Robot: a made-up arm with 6 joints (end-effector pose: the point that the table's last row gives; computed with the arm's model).
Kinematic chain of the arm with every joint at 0, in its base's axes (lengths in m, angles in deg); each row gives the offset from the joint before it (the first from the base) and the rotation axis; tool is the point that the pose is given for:
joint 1: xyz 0 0 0.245 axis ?
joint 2: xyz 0 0 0 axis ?
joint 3: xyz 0 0 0.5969 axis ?
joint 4: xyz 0 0 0 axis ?
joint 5: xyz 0.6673 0 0 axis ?
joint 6: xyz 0 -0.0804 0 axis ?
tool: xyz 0 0 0
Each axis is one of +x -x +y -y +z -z.
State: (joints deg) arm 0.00 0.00 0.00 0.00 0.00 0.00
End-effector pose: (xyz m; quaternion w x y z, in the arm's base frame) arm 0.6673 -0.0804 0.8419 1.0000 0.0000 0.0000 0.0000
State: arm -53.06 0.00 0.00 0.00 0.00 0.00
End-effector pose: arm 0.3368 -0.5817 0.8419 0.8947 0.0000 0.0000 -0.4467
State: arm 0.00 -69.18 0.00 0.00 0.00 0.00
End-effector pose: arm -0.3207 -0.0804 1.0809 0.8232 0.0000 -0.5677 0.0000
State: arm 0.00 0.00 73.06 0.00 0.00 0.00
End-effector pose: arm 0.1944 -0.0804 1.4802 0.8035 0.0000 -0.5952 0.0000
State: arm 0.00 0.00 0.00 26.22 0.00 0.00
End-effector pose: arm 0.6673 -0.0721 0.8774 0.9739 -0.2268 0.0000 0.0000
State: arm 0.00 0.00 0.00 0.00 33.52 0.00
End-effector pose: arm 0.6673 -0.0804 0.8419 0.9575 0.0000 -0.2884 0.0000
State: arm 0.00 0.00 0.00 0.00 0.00 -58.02
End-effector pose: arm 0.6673 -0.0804 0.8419 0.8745 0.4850 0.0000 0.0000
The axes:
joint 1: +z
joint 2: +y
joint 3: -y
joint 4: -x
joint 5: -y
joint 6: -x

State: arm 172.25 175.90 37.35 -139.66 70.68 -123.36
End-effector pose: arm 0.4792 -0.1271 -0.7531 0.6222 0.7161 0.0913 0.3029
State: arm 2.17 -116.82 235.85 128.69 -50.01 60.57
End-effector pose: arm 0.1352 0.0554 -0.0472 0.0920 0.9230 -0.3274 0.1803
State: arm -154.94 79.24 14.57 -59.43 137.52 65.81
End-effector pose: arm -0.7505 -0.3058 -0.2763 0.5561 0.2644 -0.4122 0.6715
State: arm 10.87 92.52 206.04 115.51 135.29 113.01
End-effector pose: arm 0.2522 0.0837 0.8017 0.8287 0.1704 0.3940 0.3591
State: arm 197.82 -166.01 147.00 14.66 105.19 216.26
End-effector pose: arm -0.3339 -0.0256 -0.8083 0.5372 0.0941 -0.8093 -0.2182
